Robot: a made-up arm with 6 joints.
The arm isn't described. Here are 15 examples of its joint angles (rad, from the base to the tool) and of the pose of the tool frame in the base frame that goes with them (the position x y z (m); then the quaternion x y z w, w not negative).
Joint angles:
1: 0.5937 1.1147 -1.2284 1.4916 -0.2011 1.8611
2: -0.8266 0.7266 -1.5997 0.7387 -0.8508 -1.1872
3: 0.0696 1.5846 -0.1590 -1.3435 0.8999 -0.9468
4: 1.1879 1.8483 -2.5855 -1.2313 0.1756 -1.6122
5: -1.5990 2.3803 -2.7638 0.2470 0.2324 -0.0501
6: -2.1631 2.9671 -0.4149 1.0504 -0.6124 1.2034
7: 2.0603 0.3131 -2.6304 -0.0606 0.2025 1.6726
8: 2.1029 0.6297 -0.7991 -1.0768 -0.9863 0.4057
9: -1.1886 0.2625 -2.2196 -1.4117 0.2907 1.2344
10: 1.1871 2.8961 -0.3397 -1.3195 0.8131 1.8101
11: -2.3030 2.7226 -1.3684 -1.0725 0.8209 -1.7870
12: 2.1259 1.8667 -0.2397 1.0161 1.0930 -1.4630
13: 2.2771 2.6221 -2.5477 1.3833 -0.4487 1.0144
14: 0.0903 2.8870 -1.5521 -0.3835 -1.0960 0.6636
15: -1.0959 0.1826 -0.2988 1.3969 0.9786 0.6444
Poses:
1: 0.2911 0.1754 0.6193 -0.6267 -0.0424 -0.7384 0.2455
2: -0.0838 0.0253 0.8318 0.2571 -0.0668 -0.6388 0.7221
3: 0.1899 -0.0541 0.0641 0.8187 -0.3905 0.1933 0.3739
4: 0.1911 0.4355 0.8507 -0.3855 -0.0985 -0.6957 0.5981
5: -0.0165 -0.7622 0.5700 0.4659 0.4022 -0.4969 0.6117
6: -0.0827 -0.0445 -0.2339 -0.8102 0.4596 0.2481 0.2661
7: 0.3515 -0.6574 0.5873 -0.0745 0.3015 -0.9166 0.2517
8: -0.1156 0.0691 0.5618 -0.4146 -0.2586 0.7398 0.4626
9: -0.2584 0.5759 0.6713 0.0200 -0.2509 -0.5844 0.7715
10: 0.0810 0.0353 -0.1638 0.4241 -0.6808 0.5932 0.0691
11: -0.4029 -0.3636 -0.2294 0.2059 -0.9138 -0.3199 0.1420
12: -0.1518 0.1189 0.0283 0.8259 -0.2343 -0.1011 0.5027
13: -0.5321 0.6813 0.2966 -0.1948 -0.6449 -0.6272 0.3909
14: 0.6482 0.0881 -0.2418 0.0413 0.7643 0.3022 0.5682
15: 0.0834 -0.0049 0.3357 0.6198 0.3602 0.5485 0.4304
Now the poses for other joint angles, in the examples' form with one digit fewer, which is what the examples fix.
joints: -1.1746 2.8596 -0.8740 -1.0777 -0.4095 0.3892
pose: 0.146 -0.268 -0.319 0.265 0.946 0.157 0.103
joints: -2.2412 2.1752 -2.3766 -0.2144 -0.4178 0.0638
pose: -0.442 -0.570 0.603 0.348 0.243 -0.833 0.356
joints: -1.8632 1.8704 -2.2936 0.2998 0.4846 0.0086
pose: -0.160 -0.573 0.699 0.581 0.375 -0.481 0.539
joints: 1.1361 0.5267 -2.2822 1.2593 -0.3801 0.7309
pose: -0.182 -0.466 0.801 -0.083 0.247 -0.965 0.017
